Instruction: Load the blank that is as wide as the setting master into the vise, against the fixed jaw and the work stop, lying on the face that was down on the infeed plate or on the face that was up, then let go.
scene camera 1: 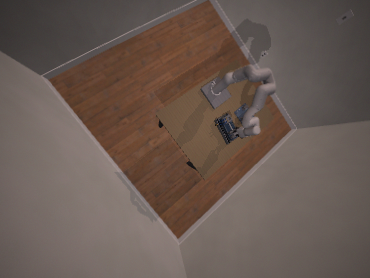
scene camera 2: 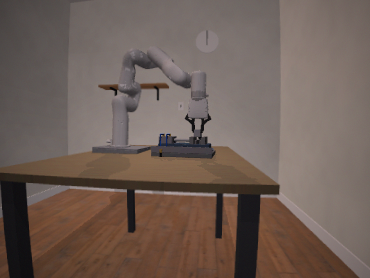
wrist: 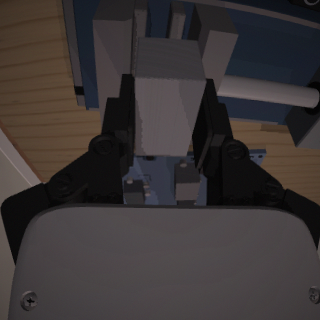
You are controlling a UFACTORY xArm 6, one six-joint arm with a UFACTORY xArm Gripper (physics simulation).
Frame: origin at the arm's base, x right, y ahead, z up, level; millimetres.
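Seen in the pictures: gripper, between the fingertips: [scene camera 1: 234, 133] [scene camera 2: 197, 132] [wrist: 164, 95]; arm's base, origin of its link: [scene camera 1: 215, 90] [scene camera 2: 120, 146].
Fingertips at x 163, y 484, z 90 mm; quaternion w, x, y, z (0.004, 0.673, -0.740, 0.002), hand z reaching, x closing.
Pixels of each thing's top centre, then the offset from my fingertips to it. "*": a spot on its surface instead.
- grey rectangular blank, centre of its top: [wrist: 164, 124] dy +1, dx -5, dz +16 mm
- vise, centre of its top: [wrist: 260, 102] [scene camera 2: 185, 136] [scene camera 1: 231, 127] dy -66, dx -22, dz -17 mm
- blue bed, centre of its top: [wrist: 244, 73] [scene camera 2: 185, 143] [scene camera 1: 230, 127] dy -66, dx -27, dz -57 mm
- blue infeed plate, centre of its top: [wrist: 181, 185] [scene camera 1: 245, 116] dy -33, dx -310, dz -108 mm
- pale round rod, centre of its top: [wrist: 269, 97] dy -80, dx -29, dz -30 mm
- grey end block, a spot on its surface: [wrist: 307, 122] * dy -123, dx -54, dz -28 mm
My gripper [scene camera 1: 237, 133] [scene camera 2: 198, 132] [wrist: 164, 95] points down and is shut on a grey rectangular blank [wrist: 169, 95], one finger on each side. The blank's far end lies over the gap between two grey vise jaws, the left jaw [wrist: 112, 50] and the right jaw [wrist: 217, 47], which is on the rod side. In the scene camera 2 view the blank is low, about at the jaw tops; its exact depth and any contact with jaw or work stop cannot be told. The vise [scene camera 1: 226, 128] [scene camera 2: 182, 150] has a blue bed [wrist: 265, 55]. The setting master cannot be made out.
The blue infeed plate [scene camera 1: 242, 112] [wrist: 160, 172] lies beside the vise, with grey blocks [wrist: 187, 187] [wrist: 134, 192] on it. A pale round rod [wrist: 270, 92] runs right from the jaws to a grey end block [wrist: 307, 122]. Blue hoops [scene camera 2: 161, 140] stand at the vise's other end.
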